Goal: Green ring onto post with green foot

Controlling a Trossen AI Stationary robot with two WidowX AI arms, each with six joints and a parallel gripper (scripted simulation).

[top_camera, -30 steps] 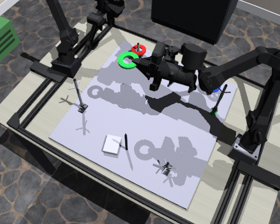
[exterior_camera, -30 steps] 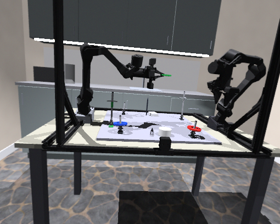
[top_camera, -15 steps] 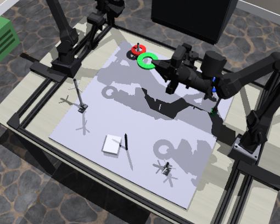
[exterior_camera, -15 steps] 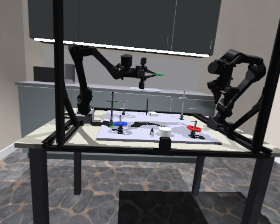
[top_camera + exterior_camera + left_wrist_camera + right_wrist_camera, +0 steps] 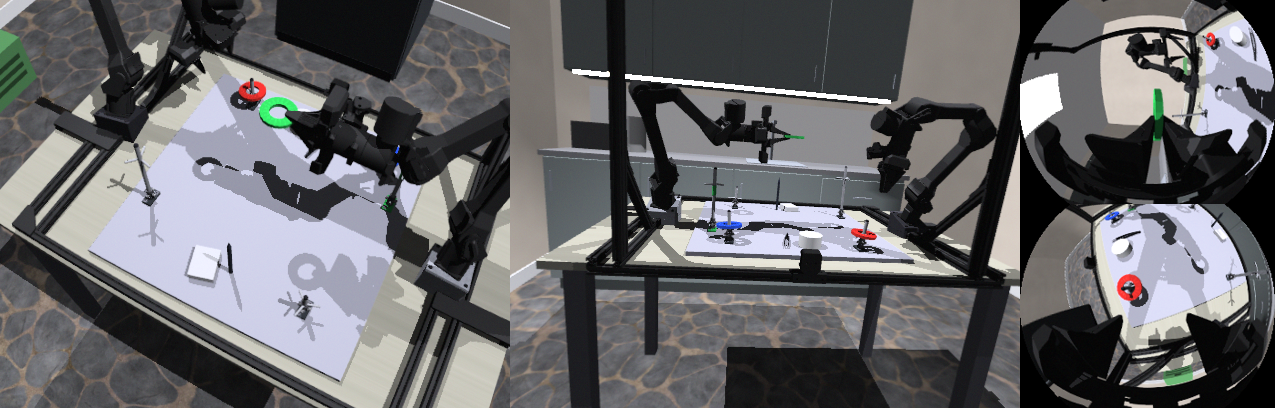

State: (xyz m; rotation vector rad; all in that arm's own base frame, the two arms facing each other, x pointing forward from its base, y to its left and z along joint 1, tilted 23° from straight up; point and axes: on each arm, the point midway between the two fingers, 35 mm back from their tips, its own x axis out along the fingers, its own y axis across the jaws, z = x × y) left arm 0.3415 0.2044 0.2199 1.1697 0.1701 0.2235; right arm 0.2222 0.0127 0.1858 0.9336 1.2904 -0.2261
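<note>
Right now my right hand is 180 mm short of the green ring, 260 mm to the right of it and 110 mm below it. The rest, counted from my right hand: blue ring: 40 mm behind, 450 mm to the left, 150 mm below; black pen: 380 mm ahead, 270 mm to the left, 100 mm below; white block: 400 mm ahead, 210 mm to the left, 180 mm below.
Now: left hand 5 cm to the left of the green ring. Round my left hand: blue ring 22 cm behind, 15 cm to the left, 26 cm below; then small post 21 cm ahead, 14 cm to the left, 25 cm below; then black pen 20 cm ahead, 4 cm to the right, 20 cm below.
</note>
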